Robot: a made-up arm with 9 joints. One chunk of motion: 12 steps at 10 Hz.
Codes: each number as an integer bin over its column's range. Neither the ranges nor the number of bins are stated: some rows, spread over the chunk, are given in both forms.
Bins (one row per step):
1: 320 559 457 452 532 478
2: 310 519 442 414 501 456
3: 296 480 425 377 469 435
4: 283 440 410 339 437 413
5: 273 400 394 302 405 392
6: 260 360 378 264 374 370
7: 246 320 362 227 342 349
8: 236 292 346 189 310 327
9: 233 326 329 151 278 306
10: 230 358 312 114 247 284
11: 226 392 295 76 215 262
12: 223 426 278 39 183 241
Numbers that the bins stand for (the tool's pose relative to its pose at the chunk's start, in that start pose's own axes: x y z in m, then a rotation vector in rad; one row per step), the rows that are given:
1: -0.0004 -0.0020 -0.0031 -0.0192 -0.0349 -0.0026
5: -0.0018 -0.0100 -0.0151 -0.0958 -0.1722 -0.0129
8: -0.0029 -0.0154 -0.0242 -0.1535 -0.2749 -0.0207
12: -0.0033 -0.0087 -0.0371 -0.2301 -0.4122 -0.0311
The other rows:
2: -0.0007 -0.0040 -0.0059 -0.0386 -0.0684 -0.0052
3: -0.0011 -0.0060 -0.0092 -0.0575 -0.1030 -0.0077
4: -0.0015 -0.0080 -0.0120 -0.0769 -0.1376 -0.0104
6: -0.0022 -0.0120 -0.0181 -0.1152 -0.2057 -0.0156
7: -0.0026 -0.0140 -0.0212 -0.1341 -0.2403 -0.0181
9: -0.0030 -0.0137 -0.0274 -0.1729 -0.3095 -0.0232
10: -0.0031 -0.0121 -0.0307 -0.1918 -0.3430 -0.0259
11: -0.0032 -0.0104 -0.0339 -0.2112 -0.3776 -0.0285

